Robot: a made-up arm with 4 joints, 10 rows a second.
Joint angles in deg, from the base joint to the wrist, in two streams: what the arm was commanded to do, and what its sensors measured. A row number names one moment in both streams.
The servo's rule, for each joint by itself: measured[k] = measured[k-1] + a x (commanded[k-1-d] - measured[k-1]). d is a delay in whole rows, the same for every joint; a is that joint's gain. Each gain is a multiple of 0.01, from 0.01 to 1. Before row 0 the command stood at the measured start. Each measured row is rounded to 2 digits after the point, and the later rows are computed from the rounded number. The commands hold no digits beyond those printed.
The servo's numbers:
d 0
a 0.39 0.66 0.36 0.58
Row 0, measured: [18.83 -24.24 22.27 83.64]
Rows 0 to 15, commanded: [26.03 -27.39 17.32 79.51]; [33.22 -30.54 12.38 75.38]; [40.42 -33.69 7.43 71.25]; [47.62 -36.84 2.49 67.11]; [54.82 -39.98 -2.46 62.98]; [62.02 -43.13 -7.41 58.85]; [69.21 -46.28 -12.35 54.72]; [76.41 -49.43 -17.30 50.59]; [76.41 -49.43 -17.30 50.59]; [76.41 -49.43 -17.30 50.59]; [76.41 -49.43 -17.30 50.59]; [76.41 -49.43 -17.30 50.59]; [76.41 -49.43 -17.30 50.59]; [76.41 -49.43 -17.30 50.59]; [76.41 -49.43 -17.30 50.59]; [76.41 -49.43 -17.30 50.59]
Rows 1 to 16, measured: [21.64 -26.32 20.49 81.24]; [26.16 -29.11 17.57 77.84]; [31.72 -32.13 13.92 74.02]; [37.92 -35.24 9.81 70.01]; [44.51 -38.37 5.39 65.93]; [51.34 -41.51 0.78 61.82]; [58.31 -44.66 -3.95 57.70]; [65.37 -47.81 -8.76 53.58]; [69.68 -48.88 -11.83 51.85]; [72.30 -49.24 -13.80 51.12]; [73.90 -49.37 -15.06 50.81]; [74.88 -49.41 -15.87 50.68]; [75.48 -49.42 -16.38 50.63]; [75.84 -49.43 -16.71 50.61]; [76.06 -49.43 -16.92 50.60]; [76.20 -49.43 -17.06 50.59]
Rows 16 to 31, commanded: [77.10 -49.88 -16.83 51.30]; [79.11 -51.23 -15.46 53.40]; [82.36 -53.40 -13.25 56.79]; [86.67 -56.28 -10.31 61.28]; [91.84 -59.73 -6.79 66.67]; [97.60 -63.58 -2.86 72.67]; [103.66 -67.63 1.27 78.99]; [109.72 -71.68 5.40 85.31]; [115.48 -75.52 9.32 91.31]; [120.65 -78.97 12.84 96.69]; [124.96 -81.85 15.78 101.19]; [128.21 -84.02 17.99 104.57]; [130.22 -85.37 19.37 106.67]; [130.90 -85.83 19.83 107.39]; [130.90 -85.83 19.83 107.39]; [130.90 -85.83 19.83 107.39]
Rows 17 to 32, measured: [76.55 -49.73 -16.98 51.00]; [77.55 -50.72 -16.43 52.39]; [79.43 -52.49 -15.29 54.94]; [82.25 -54.99 -13.50 58.62]; [85.99 -58.12 -11.08 63.29]; [90.52 -61.72 -8.12 68.73]; [95.64 -65.62 -4.74 74.68]; [101.13 -69.62 -1.09 80.85]; [106.73 -73.51 2.66 86.92]; [112.16 -77.11 6.32 92.59]; [117.15 -80.24 9.73 97.58]; [121.46 -82.73 12.70 101.63]; [124.88 -84.47 15.10 104.55]; [127.23 -85.37 16.80 106.20]; [128.66 -85.67 17.89 106.89]; [129.53 -85.78 18.59 107.18]
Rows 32 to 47, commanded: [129.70 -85.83 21.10 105.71]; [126.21 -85.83 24.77 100.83]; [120.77 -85.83 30.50 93.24]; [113.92 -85.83 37.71 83.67]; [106.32 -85.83 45.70 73.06]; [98.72 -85.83 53.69 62.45]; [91.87 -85.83 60.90 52.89]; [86.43 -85.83 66.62 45.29]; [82.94 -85.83 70.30 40.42]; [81.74 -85.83 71.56 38.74]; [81.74 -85.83 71.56 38.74]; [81.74 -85.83 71.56 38.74]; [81.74 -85.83 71.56 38.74]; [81.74 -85.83 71.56 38.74]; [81.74 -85.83 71.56 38.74]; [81.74 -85.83 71.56 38.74]
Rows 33 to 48, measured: [129.60 -85.81 19.49 106.33]; [128.28 -85.82 21.39 103.14]; [125.35 -85.83 24.67 97.40]; [120.89 -85.83 29.36 89.44]; [115.21 -85.83 35.24 79.94]; [108.78 -85.83 41.88 69.80]; [102.19 -85.83 48.73 59.99]; [96.04 -85.83 55.17 51.46]; [90.93 -85.83 60.62 45.06]; [87.35 -85.83 64.56 41.39]; [85.16 -85.83 67.08 39.85]; [83.83 -85.83 68.69 39.21]; [83.01 -85.83 69.72 38.94]; [82.51 -85.83 70.38 38.82]; [82.21 -85.83 70.80 38.77]; [82.03 -85.83 71.07 38.75]
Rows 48 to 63, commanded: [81.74 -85.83 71.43 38.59]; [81.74 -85.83 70.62 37.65]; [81.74 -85.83 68.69 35.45]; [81.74 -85.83 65.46 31.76]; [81.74 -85.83 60.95 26.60]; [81.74 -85.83 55.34 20.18]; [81.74 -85.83 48.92 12.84]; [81.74 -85.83 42.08 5.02]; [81.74 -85.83 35.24 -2.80]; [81.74 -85.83 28.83 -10.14]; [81.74 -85.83 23.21 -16.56]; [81.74 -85.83 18.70 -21.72]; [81.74 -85.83 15.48 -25.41]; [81.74 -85.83 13.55 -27.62]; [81.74 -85.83 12.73 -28.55]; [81.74 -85.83 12.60 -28.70]
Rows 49 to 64, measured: [81.92 -85.83 71.20 38.66]; [81.85 -85.83 70.99 38.07]; [81.81 -85.83 70.16 36.55]; [81.78 -85.83 68.47 33.77]; [81.76 -85.83 65.76 29.61]; [81.75 -85.83 62.01 24.14]; [81.75 -85.83 57.30 17.59]; [81.75 -85.83 51.82 10.30]; [81.75 -85.83 45.85 2.70]; [81.75 -85.83 39.72 -4.75]; [81.75 -85.83 33.78 -11.60]; [81.75 -85.83 28.35 -17.47]; [81.75 -85.83 23.72 -22.08]; [81.75 -85.83 20.06 -25.29]; [81.75 -85.83 17.42 -27.18]; [81.75 -85.83 15.68 -28.06]
